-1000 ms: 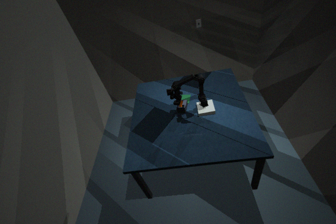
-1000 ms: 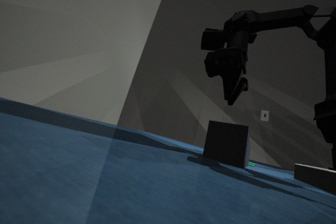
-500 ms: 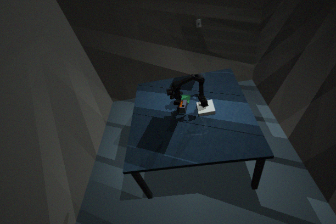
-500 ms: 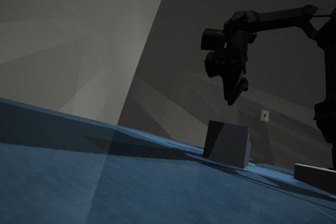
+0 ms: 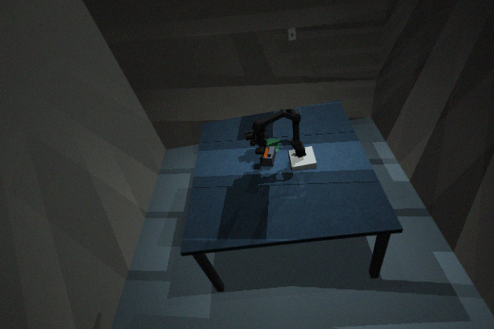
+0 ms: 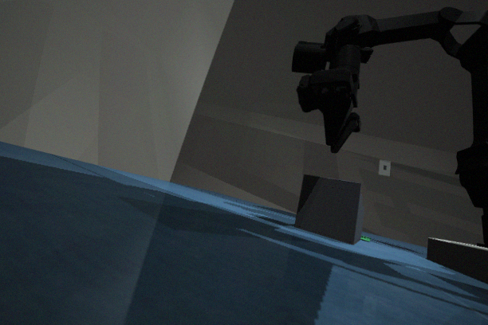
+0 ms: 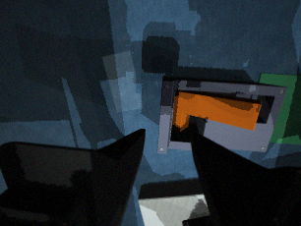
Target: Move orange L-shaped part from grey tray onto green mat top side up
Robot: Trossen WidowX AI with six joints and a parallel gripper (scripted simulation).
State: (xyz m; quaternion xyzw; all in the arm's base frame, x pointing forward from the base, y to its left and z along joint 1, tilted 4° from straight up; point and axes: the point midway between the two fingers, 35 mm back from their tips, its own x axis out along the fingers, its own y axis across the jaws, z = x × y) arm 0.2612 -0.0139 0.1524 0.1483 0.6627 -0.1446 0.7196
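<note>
My gripper tip is now 30 mm past the orange L-shaped part, 40 mm to the left of it and 100 mm above it. Round my gripper tip: green mat 100 mm behind, 200 mm to the right, 160 mm below.
</note>
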